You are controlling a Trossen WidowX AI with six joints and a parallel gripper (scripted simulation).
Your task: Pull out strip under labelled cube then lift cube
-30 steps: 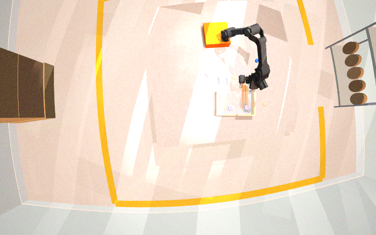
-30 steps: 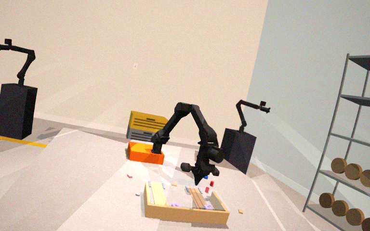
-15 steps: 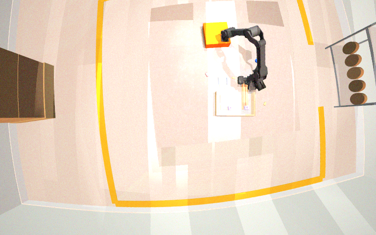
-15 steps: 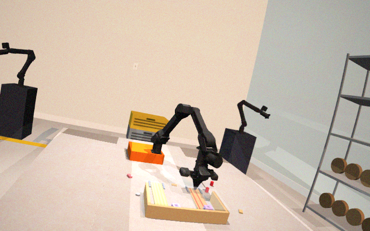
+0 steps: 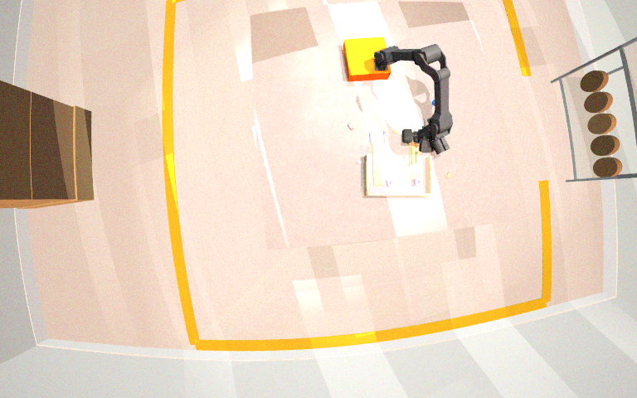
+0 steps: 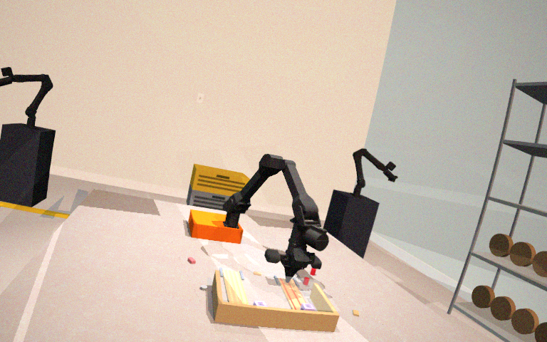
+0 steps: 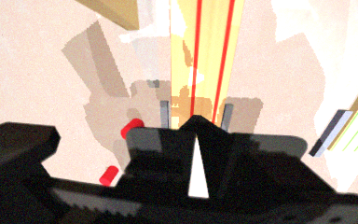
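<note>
My gripper tip is now 10 cm short of the strip and 1 cm to the left of it. Round my gripper tip: small tan block: 5 cm behind, 9 cm to the right.
</note>
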